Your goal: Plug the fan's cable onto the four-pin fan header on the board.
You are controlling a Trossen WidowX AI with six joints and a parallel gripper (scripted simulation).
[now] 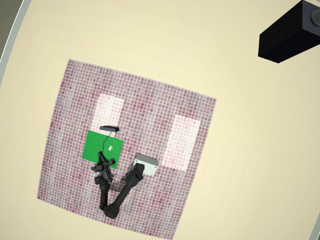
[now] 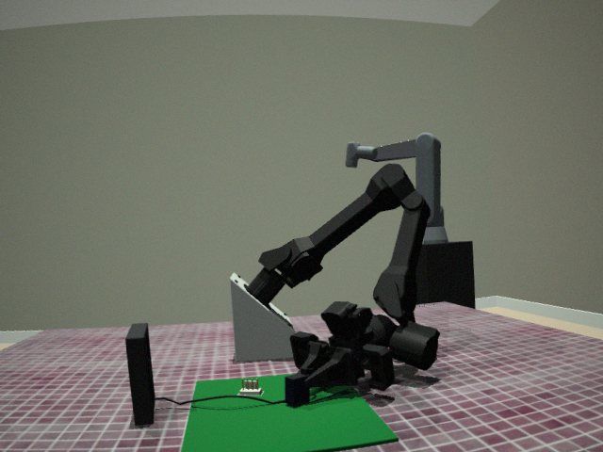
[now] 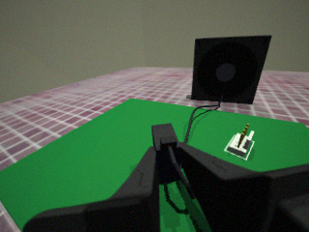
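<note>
My gripper tip is 1 cm above the dark plug. Round my gripper tip: fan: 21 cm to the right, 5 cm behind, 3 cm above; green board: 5 cm below, 4 cm to the right.
</note>
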